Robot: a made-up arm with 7 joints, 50 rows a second.
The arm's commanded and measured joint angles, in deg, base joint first. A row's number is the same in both.
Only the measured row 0 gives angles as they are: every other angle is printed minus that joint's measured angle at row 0.
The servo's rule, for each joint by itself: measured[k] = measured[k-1] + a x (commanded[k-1-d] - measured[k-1]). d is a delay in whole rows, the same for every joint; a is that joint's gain. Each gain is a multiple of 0.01, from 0.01 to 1. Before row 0 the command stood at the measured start. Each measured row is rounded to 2 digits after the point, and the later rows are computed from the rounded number. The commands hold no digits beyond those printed.
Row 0, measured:
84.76, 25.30, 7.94, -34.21, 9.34, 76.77, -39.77
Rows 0 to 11, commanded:
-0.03, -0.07, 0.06, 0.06, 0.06, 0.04, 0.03
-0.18, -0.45, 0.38, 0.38, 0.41, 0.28, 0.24
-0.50, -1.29, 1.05, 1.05, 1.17, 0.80, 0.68
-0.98, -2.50, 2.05, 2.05, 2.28, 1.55, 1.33
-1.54, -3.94, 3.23, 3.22, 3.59, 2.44, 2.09
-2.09, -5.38, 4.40, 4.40, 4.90, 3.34, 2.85
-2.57, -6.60, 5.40, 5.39, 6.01, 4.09, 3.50
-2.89, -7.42, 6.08, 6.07, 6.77, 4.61, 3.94
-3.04, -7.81, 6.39, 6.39, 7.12, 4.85, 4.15
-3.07, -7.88, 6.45, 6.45, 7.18, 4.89, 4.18
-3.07, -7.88, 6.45, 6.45, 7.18, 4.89, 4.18
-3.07, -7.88, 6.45, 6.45, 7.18, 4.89, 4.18
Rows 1 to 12, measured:
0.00, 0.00, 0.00, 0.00, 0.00, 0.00, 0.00
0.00, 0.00, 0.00, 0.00, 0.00, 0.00, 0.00
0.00, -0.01, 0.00, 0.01, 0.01, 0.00, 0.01
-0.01, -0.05, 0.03, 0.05, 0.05, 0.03, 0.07
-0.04, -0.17, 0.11, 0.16, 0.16, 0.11, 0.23
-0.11, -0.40, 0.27, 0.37, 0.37, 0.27, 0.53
-0.21, -0.75, 0.51, 0.68, 0.69, 0.51, 0.95
-0.34, -1.21, 0.82, 1.09, 1.11, 0.82, 1.46
-0.50, -1.75, 1.19, 1.56, 1.60, 1.18, 2.01
-0.67, -2.32, 1.58, 2.06, 2.12, 1.56, 2.53
-0.84, -2.87, 1.96, 2.54, 2.62, 1.92, 2.97
-1.00, -3.37, 2.32, 2.97, 3.08, 2.25, 3.30
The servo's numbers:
d 2
a 0.07 0.10 0.08 0.11 0.10 0.11 0.27

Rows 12 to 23, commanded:
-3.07, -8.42, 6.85, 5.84, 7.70, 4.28, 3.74
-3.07, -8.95, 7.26, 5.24, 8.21, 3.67, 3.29
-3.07, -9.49, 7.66, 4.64, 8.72, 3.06, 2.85
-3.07, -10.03, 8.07, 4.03, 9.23, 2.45, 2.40
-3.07, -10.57, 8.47, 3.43, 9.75, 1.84, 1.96
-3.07, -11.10, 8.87, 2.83, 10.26, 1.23, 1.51
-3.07, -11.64, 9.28, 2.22, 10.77, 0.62, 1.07
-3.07, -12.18, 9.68, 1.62, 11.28, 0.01, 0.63
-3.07, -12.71, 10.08, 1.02, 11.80, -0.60, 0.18
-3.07, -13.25, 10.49, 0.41, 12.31, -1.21, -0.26
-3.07, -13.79, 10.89, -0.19, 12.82, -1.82, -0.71
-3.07, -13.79, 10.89, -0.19, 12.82, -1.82, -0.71
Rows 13 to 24, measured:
-1.14, -3.82, 2.65, 3.35, 3.49, 2.54, 3.54
-1.28, -4.23, 2.95, 3.69, 3.86, 2.80, 3.71
-1.41, -4.65, 3.26, 3.93, 4.24, 2.96, 3.72
-1.53, -5.08, 3.58, 4.07, 4.64, 3.04, 3.60
-1.64, -5.52, 3.91, 4.13, 5.05, 3.04, 3.40
-1.74, -5.97, 4.24, 4.12, 5.47, 2.98, 3.13
-1.83, -6.43, 4.58, 4.04, 5.90, 2.85, 2.81
-1.92, -6.90, 4.92, 3.91, 6.34, 2.67, 2.46
-2.00, -7.37, 5.27, 3.72, 6.78, 2.44, 2.08
-2.07, -7.85, 5.62, 3.49, 7.23, 2.17, 1.69
-2.14, -8.34, 5.98, 3.22, 7.69, 1.87, 1.28
-2.21, -8.83, 6.34, 2.91, 8.15, 1.53, 0.86

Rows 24 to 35, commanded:
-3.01, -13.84, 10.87, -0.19, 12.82, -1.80, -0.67
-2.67, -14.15, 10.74, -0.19, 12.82, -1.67, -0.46
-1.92, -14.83, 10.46, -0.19, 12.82, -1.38, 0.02
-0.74, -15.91, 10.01, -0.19, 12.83, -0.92, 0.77
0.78, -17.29, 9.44, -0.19, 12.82, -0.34, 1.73
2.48, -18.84, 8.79, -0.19, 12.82, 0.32, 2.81
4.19, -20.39, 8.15, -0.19, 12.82, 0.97, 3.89
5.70, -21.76, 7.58, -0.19, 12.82, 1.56, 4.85
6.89, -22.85, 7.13, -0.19, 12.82, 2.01, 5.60
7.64, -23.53, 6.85, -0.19, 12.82, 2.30, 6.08
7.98, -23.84, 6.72, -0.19, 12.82, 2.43, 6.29
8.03, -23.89, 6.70, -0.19, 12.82, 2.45, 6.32
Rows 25 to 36, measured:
-2.27, -9.33, 6.70, 2.57, 8.62, 1.16, 0.44
-2.33, -9.78, 7.04, 2.27, 9.04, 0.83, 0.13
-2.38, -10.19, 7.35, 2.00, 9.42, 0.54, -0.09
-2.40, -10.59, 7.62, 1.76, 9.76, 0.30, -0.19
-2.37, -11.01, 7.85, 1.55, 10.07, 0.12, -0.13
-2.26, -11.50, 8.02, 1.36, 10.35, 0.01, 0.11
-2.05, -12.08, 8.13, 1.19, 10.60, -0.03, 0.55
-1.73, -12.76, 8.18, 1.04, 10.82, 0.01, 1.16
-1.32, -13.52, 8.18, 0.90, 11.02, 0.12, 1.90
-0.83, -14.34, 8.13, 0.78, 11.20, 0.28, 2.70
-0.29, -15.19, 8.05, 0.67, 11.36, 0.47, 3.48
0.27, -16.02, 7.95, 0.58, 11.51, 0.67, 4.18

